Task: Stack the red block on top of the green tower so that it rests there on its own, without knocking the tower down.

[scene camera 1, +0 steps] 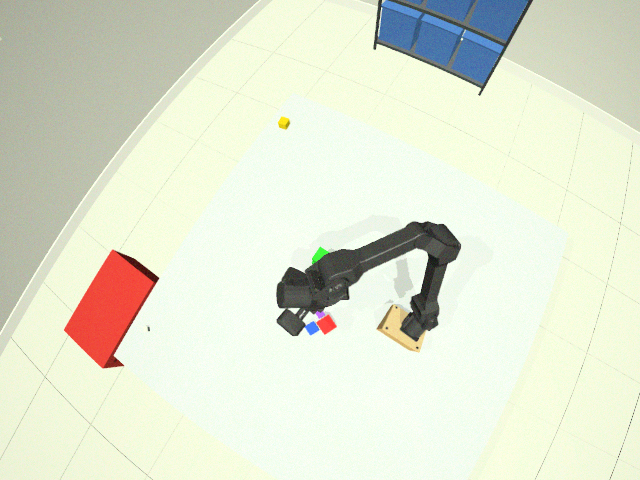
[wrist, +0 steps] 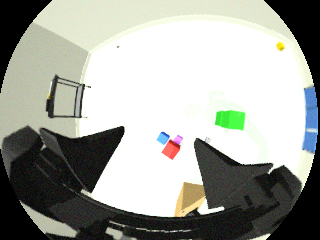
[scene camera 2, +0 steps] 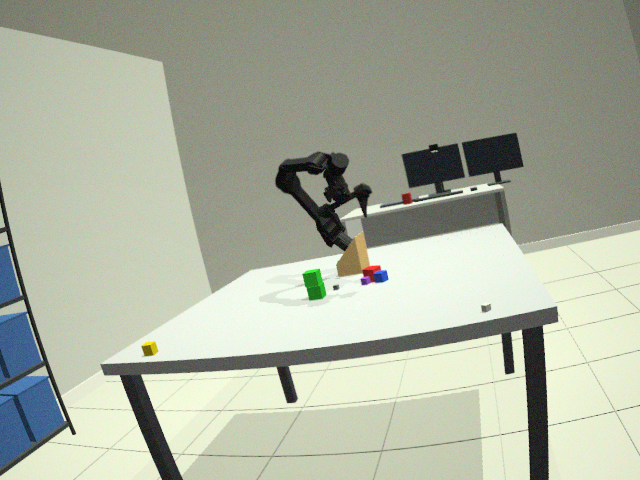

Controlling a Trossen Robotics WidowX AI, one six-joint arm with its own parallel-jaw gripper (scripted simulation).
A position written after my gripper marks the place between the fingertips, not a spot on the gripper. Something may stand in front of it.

Note:
My gripper (scene camera 2: 353, 223) is open, with nothing in its grasp.
My gripper shows as well in scene camera 1 (scene camera 1: 298, 304) and in the wrist view (wrist: 160, 135).

